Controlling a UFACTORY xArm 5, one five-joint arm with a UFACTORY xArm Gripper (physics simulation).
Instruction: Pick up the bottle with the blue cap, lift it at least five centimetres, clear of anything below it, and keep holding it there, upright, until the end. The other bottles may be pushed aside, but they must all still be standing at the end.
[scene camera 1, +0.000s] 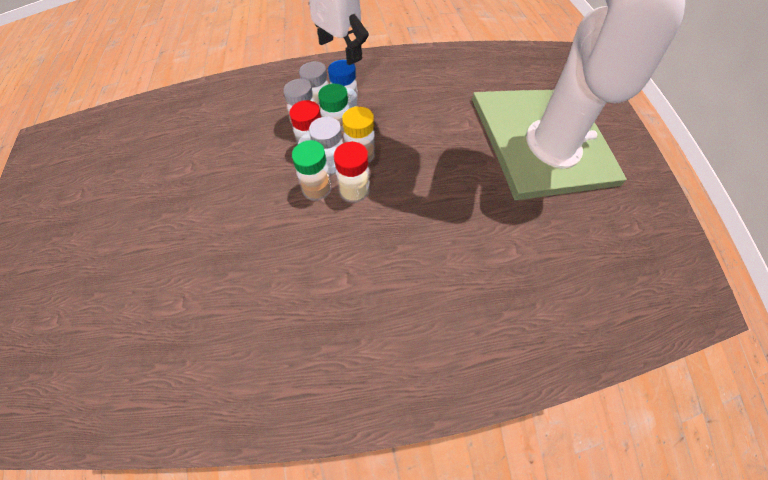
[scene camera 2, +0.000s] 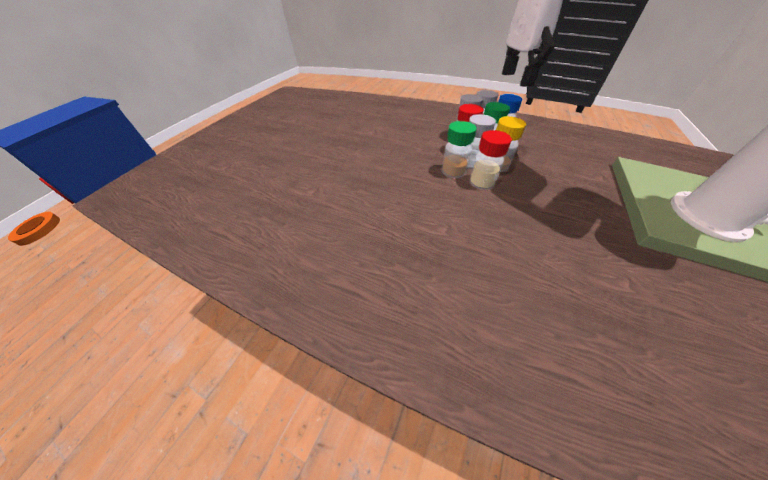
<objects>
A yellow-capped bottle shows in scene camera 1 and in scene camera 2. A green-capped bottle shows in scene camera 1 and in scene camera 2. The same spot on the yellow-capped bottle: (scene camera 2: 513, 126) is (scene camera 1: 361, 125). The same spot on the green-capped bottle: (scene camera 1: 309, 158) is (scene camera 2: 462, 129).
</objects>
